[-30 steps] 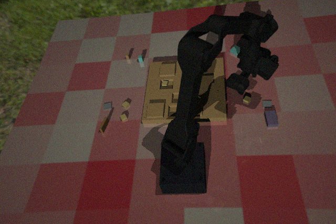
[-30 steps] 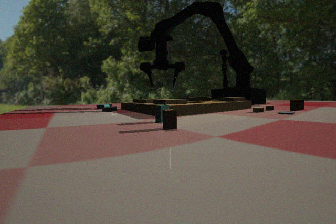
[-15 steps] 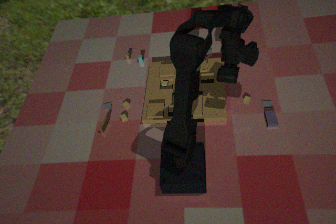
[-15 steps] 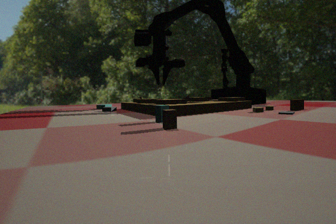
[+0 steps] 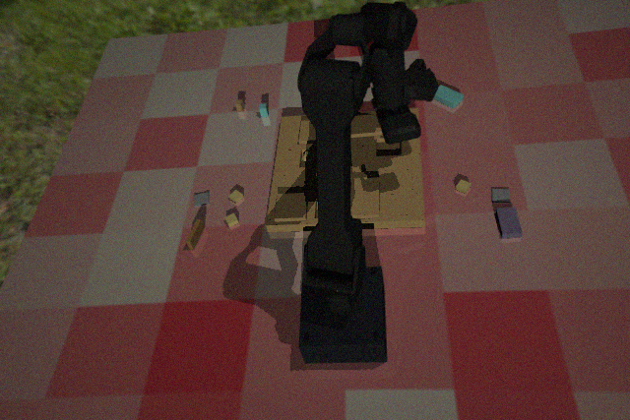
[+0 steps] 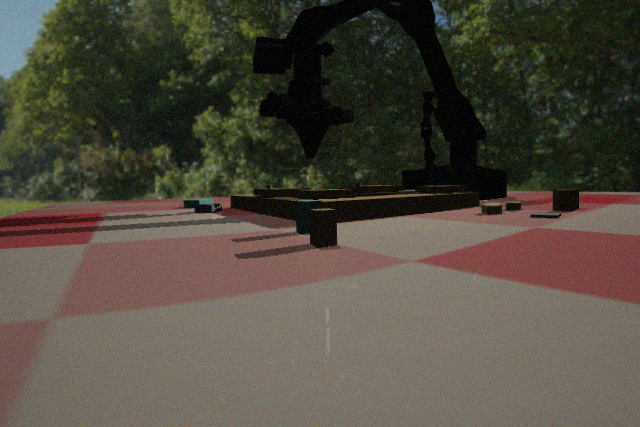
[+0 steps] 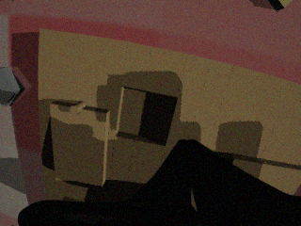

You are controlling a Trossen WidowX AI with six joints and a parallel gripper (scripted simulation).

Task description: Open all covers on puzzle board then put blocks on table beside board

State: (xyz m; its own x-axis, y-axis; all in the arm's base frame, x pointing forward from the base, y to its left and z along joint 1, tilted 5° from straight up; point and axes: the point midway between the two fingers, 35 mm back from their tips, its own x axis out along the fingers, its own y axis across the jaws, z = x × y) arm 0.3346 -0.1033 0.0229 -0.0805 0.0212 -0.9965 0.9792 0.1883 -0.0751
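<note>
The tan puzzle board is 1 cm behind my gripper tip, 12 cm to the left of it and 6 cm below it. Also, from my gripper tip: brown slab 15 cm behind, 39 cm to the left, 7 cm below; then teal cube 18 cm ahead, 28 cm to the left, 7 cm below; then purple block 17 cm behind, 19 cm to the right, 8 cm below.
</note>
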